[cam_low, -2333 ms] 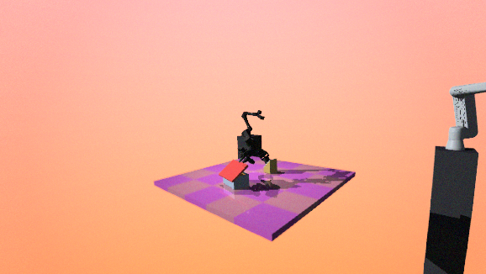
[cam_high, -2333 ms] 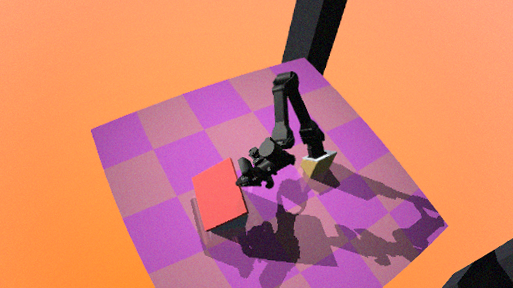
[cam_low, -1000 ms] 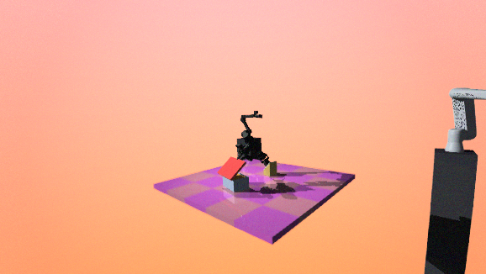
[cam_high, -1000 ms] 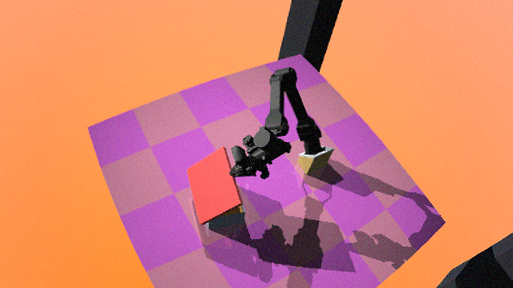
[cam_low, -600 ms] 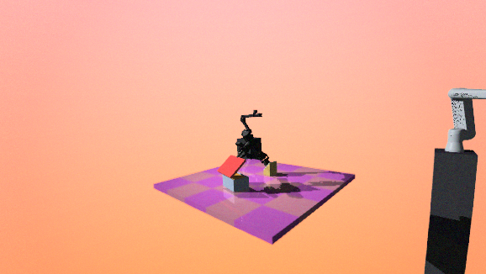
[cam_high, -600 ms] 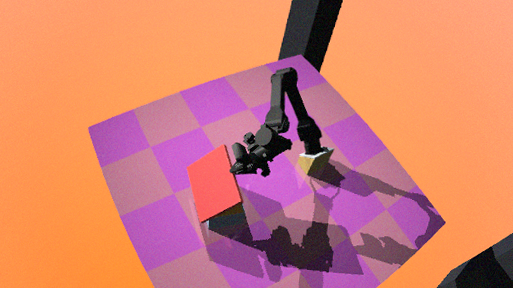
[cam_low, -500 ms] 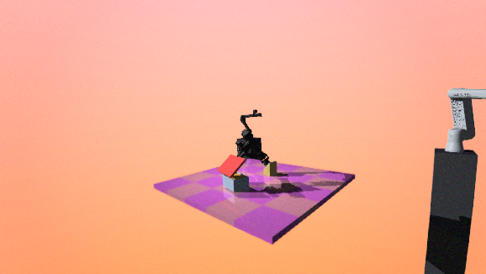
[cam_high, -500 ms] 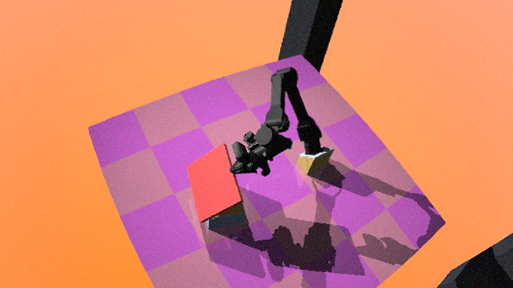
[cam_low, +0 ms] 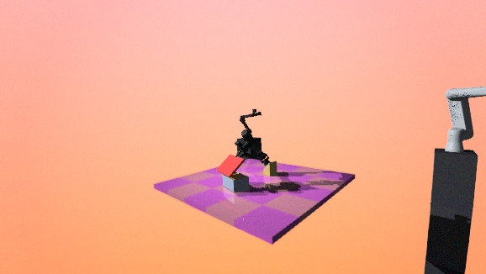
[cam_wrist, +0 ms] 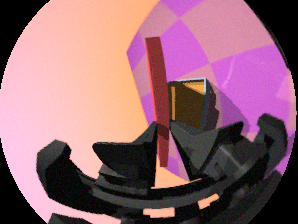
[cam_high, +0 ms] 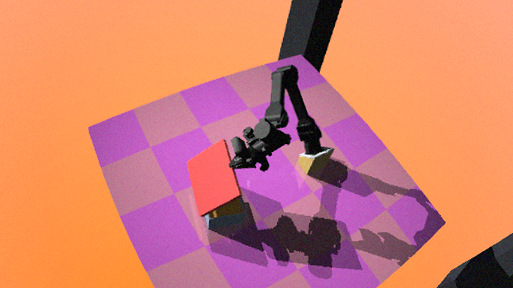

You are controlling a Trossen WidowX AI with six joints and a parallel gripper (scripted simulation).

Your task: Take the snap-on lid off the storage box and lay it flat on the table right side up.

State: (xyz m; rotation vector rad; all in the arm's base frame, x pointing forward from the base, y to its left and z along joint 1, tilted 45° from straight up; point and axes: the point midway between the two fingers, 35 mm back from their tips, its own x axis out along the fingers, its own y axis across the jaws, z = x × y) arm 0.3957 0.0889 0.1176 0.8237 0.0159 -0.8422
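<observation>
Now: gripper tip 6 cm short of the red lid, 5 cm above it and 2 cm to the left of it. Round my gripper tip: storage box: 19 cm below, 4 cm ahead, 1 cm to the left.
</observation>
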